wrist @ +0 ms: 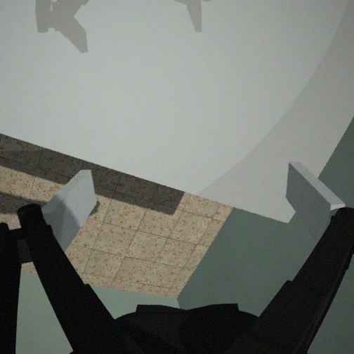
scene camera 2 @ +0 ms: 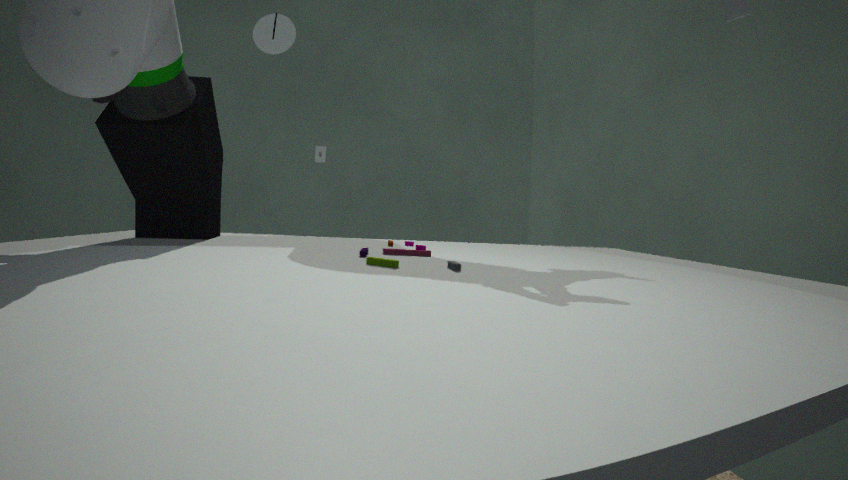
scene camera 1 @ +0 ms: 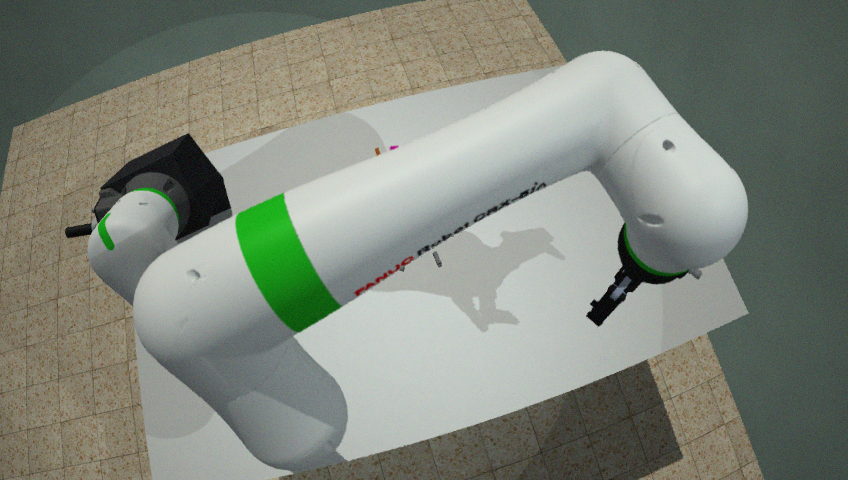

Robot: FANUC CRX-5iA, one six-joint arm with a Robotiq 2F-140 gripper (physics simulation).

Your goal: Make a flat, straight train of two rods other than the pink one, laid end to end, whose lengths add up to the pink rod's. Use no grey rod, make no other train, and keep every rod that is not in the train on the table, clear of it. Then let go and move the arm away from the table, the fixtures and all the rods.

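In scene view 2 the long pink rod lies flat. A lime rod lies on the camera's side of it, a short purple rod to its left. Behind it are an orange rod and two short magenta rods, the two apart in this view. One magenta rod partly shows beside the arm in scene view 1. A grey rod lies apart at the right. My gripper is open and empty, above the table's right part, away from the rods.
The white table bears the black arm base. The arm spans the table and hides part of the rod area in scene view 1. A table edge shows below the gripper in the wrist view.
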